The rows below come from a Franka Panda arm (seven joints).
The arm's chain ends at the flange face. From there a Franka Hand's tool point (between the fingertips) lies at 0.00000 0.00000 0.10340 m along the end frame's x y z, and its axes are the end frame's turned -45 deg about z.
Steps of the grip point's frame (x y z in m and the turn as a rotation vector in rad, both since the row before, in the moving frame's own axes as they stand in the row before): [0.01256, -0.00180, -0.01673, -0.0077, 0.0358, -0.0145]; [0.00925, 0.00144, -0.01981, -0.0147, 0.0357, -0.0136]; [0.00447, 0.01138, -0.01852, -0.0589, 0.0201, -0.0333]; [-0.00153, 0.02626, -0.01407, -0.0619, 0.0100, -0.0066]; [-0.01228, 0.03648, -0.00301, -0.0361, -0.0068, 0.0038]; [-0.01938, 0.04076, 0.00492, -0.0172, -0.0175, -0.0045]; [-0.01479, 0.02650, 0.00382, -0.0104, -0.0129, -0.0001]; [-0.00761, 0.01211, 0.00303, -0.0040, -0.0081, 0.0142]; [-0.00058, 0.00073, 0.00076, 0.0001, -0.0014, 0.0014]
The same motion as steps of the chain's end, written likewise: [0.00444, -0.00808, -0.01666, 0.0199, 0.0308, -0.0145]; [0.00389, -0.00396, -0.01973, 0.0148, 0.0356, -0.0136]; [0.00539, 0.00215, -0.01832, -0.0274, 0.0559, -0.0333]; [0.01222, 0.01588, -0.01387, -0.0367, 0.0508, -0.0066]; [0.01498, 0.03134, -0.00294, -0.0303, 0.0207, 0.0038]; [0.01513, 0.03999, 0.00495, -0.0245, -0.0002, -0.0045]; [0.00846, 0.02749, 0.00383, -0.0165, -0.0018, -0.0001]; [0.00349, 0.01306, 0.00303, -0.0086, -0.0029, 0.0142]; [0.00022, 0.00083, 0.00076, -0.0009, -0.0011, 0.0014]
